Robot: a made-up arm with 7 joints.
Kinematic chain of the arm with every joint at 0, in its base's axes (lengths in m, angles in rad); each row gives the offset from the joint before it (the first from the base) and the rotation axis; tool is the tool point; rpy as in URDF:
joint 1: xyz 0 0 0.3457 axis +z
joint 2: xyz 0 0 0 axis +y
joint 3: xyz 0 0 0.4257 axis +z
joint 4: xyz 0.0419 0 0 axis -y
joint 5: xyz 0.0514 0 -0.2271 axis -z
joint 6: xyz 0 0 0 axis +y
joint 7: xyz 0.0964 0 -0.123 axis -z
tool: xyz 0 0 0 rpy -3.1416 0 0
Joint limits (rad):
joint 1: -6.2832..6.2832
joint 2: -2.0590..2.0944
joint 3: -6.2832..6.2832
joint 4: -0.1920..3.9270
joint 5: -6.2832..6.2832
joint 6: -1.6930..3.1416
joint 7: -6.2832..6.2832
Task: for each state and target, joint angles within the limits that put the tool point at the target. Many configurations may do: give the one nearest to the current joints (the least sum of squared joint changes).
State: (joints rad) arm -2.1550 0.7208 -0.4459 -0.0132 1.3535 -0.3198 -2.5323
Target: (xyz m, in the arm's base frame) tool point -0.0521 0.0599 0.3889
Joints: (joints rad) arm -2.7697 0.6028 -0.5766 -0.1920 1.3110 0.2273 -2.5323
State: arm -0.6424 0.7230 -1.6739 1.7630 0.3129 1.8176 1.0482
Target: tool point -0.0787 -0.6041 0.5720
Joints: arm -1.0696 1.0311 -1.5318 2.0670 0.4038 1.4779 1.0482
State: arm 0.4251 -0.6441 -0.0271 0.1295 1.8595 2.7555 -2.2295
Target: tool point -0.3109 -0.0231 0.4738
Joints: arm 0.5797 -1.3420 0.3135 0.0281 1.6462 2.8837 -2.2295
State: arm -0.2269 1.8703 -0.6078 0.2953 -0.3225 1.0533 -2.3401
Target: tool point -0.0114 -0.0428 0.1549
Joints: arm -0.2518 1.9737 -0.1938 0.3492 -0.2309 0.9372 -2.3401
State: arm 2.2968 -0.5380 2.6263 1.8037 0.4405 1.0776 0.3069
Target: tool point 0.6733 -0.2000 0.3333
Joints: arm 2.9080 -1.0190 2.9785 2.0024 0.4974 0.9808 0.3069
